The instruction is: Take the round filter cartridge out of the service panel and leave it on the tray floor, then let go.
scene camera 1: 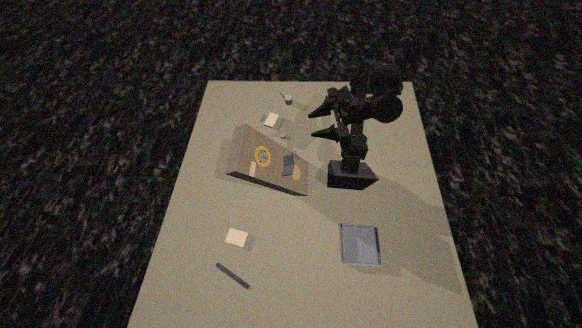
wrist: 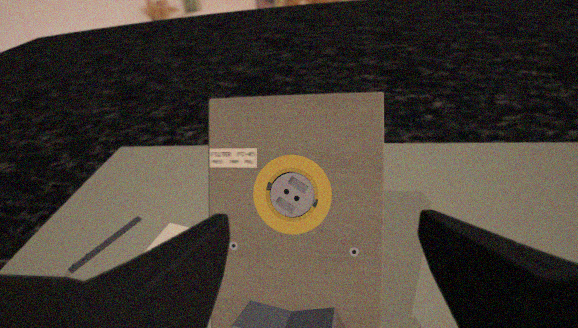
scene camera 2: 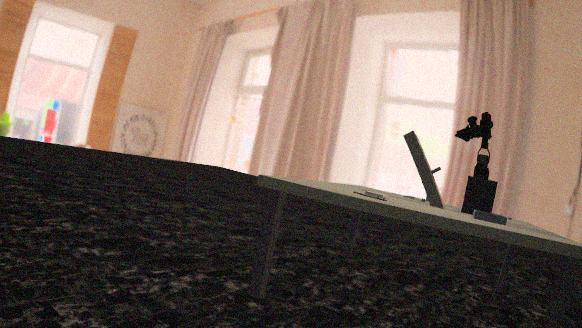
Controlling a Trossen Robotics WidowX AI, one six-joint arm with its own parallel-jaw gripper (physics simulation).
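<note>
The round grey filter cartridge (scene camera 1: 262, 156) (wrist: 292, 194) sits in the service panel, inside a yellow ring (wrist: 261, 194). The brown service panel (scene camera 1: 275, 159) (scene camera 2: 421, 162) (wrist: 300, 125) leans tilted on the table. My gripper (scene camera 1: 316, 125) (scene camera 2: 457, 135) (wrist: 324, 224) is open and empty, held in the air in front of the panel and apart from it. In the wrist view its fingertips stand at either side, lower than the cartridge. The shallow blue-grey tray (scene camera 1: 342, 245) (scene camera 2: 490, 217) lies on the table near the arm's base, and its floor holds nothing visible.
A blue-grey flap (scene camera 1: 288, 165) (wrist: 312, 318) sticks out from the lower panel, beside a second yellow mark (scene camera 1: 296, 172). A pale block (scene camera 1: 236, 237) and a dark bar (scene camera 1: 232, 275) (wrist: 105, 244) lie on the table. Another pale block (scene camera 1: 271, 120) and a small cylinder (scene camera 1: 288, 99) are behind the panel.
</note>
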